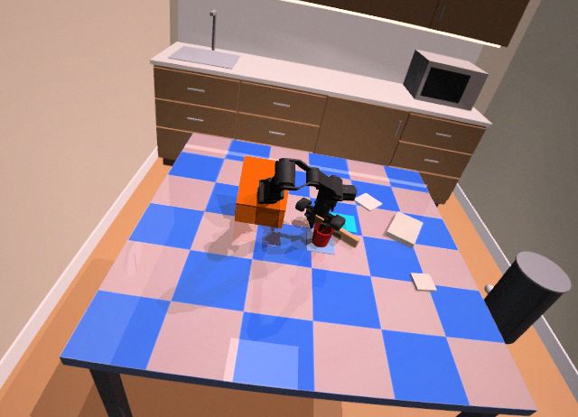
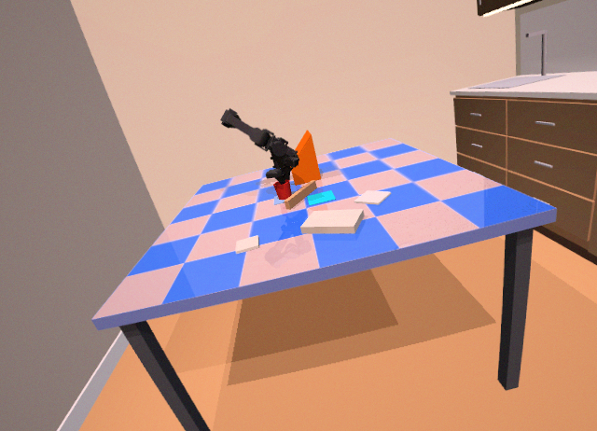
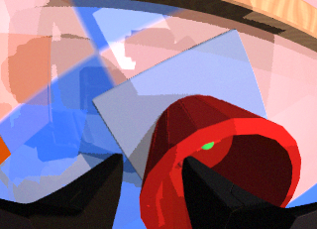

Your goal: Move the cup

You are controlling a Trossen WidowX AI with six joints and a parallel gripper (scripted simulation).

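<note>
Right now my gripper tip is 1 cm short of the red marble, 3 cm to the left of it and 3 cm above it. Also, from my gripper tip: red cup (2 cm ahead, 2 cm to the right, 1 cm below); green marble (3 cm ahead, 2 cm to the right, 3 cm below); pale blue pad (3 cm ahead, 2 cm to the right, 5 cm below).
</note>
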